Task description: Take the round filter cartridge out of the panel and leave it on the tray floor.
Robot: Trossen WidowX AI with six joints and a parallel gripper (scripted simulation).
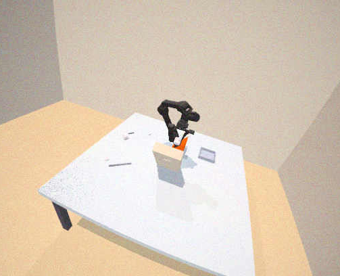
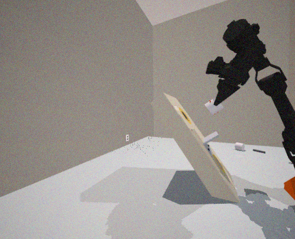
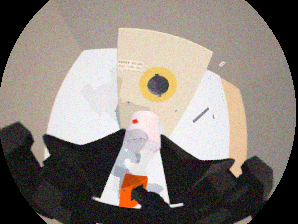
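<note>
Right now the grey tray is 320 mm behind my gripper tip, 280 mm to the left of it and 270 mm below it. From my gripper tip the other things lie so: beige service panel 120 mm below, 70 mm ahead, 20 mm to the right; round filter cartridge right at my gripper tip.
</note>
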